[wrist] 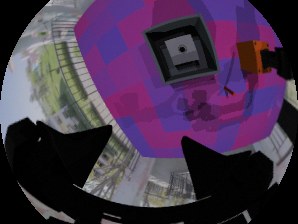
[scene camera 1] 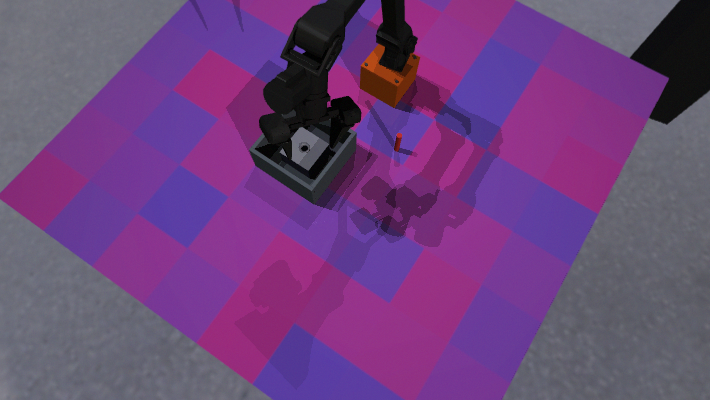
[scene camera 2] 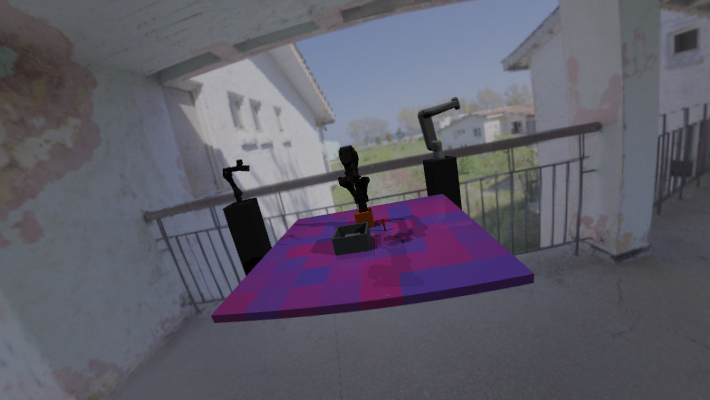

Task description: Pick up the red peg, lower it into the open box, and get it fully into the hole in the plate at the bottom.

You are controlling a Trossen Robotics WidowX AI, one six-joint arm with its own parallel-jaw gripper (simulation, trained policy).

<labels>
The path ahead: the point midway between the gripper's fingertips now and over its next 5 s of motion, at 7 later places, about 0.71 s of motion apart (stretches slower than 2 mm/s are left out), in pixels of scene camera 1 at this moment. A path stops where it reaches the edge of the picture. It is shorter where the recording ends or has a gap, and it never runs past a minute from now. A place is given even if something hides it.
The gripper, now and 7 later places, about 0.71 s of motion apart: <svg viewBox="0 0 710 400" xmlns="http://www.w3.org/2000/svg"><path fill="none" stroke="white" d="M310 153L372 140L402 118L399 122L392 137L386 132L368 130L329 131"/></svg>
</labels>
